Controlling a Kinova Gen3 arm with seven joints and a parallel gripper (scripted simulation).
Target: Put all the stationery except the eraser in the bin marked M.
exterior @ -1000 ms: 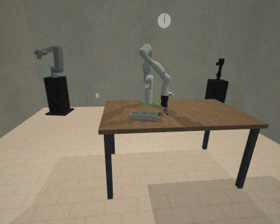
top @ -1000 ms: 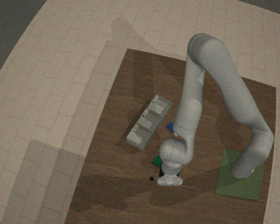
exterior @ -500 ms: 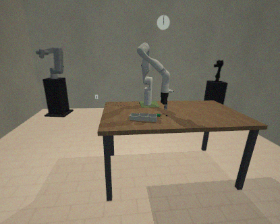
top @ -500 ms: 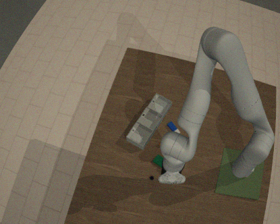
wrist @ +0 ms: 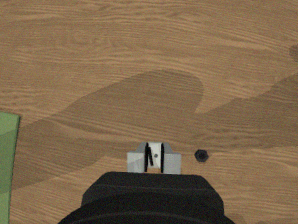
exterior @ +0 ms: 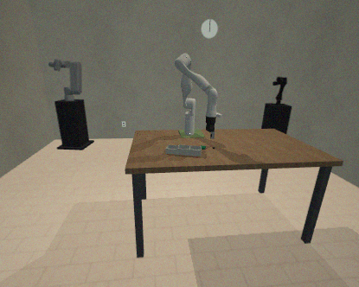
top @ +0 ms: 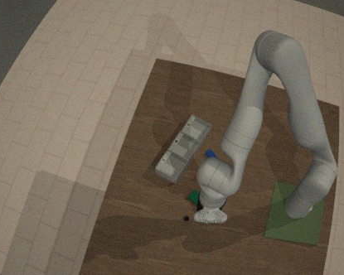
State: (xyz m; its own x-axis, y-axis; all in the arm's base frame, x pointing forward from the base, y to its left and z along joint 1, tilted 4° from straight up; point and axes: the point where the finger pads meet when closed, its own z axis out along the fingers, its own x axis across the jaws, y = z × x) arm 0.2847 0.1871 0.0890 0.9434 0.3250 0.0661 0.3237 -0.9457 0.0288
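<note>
My gripper is now 180 mm short of the bin, 220 mm to the left of it and 60 mm above it. Round my hand: small black thing 70 mm ahead, 10 mm to the left, 80 mm below; then small white thing 10 mm below; then green notepad 70 mm ahead, 70 mm to the right, 70 mm below.
</note>
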